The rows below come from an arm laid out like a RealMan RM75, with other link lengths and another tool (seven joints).
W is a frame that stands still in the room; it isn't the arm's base.
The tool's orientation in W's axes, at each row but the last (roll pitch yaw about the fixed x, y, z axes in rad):
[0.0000 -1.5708 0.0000]
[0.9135 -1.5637 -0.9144]
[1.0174 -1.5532 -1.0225]
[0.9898 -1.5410 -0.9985]
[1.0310 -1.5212 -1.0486]
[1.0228 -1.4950 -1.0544]
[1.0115 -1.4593 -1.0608]
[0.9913 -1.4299 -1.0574]
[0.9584 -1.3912 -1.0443]
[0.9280 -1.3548 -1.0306]
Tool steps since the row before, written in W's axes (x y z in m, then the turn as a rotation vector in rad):
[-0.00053 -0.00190 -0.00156 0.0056 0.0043 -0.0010]
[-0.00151 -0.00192 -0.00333 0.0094 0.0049 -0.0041]
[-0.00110 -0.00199 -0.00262 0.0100 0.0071 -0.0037]
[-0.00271 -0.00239 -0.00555 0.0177 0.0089 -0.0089]
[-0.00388 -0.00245 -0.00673 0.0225 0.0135 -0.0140]
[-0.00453 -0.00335 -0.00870 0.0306 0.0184 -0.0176]
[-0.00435 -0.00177 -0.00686 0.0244 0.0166 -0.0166]
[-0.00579 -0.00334 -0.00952 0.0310 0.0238 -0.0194]
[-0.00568 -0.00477 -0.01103 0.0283 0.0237 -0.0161]
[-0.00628 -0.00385 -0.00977 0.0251 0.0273 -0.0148]
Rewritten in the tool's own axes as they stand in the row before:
[-0.00156 -0.00190 0.00053 -0.0010 0.0043 -0.0056]
[-0.00333 -0.00194 0.00149 -0.0041 0.0049 -0.0094]
[-0.00260 -0.00203 0.00107 -0.0037 0.0071 -0.0100]
[-0.00553 -0.00255 0.00260 -0.0088 0.0088 -0.0178]
[-0.00671 -0.00280 0.00366 -0.0140 0.0133 -0.0226]
[-0.00862 -0.00405 0.00408 -0.0176 0.0182 -0.0307]
[-0.00688 -0.00263 0.00385 -0.0168 0.0162 -0.0245]
[-0.00942 -0.00483 0.00483 -0.0200 0.0235 -0.0309]
[-0.01063 -0.00684 0.00413 -0.0170 0.0236 -0.0279]
[-0.00953 -0.00615 0.00460 -0.0167 0.0270 -0.0242]

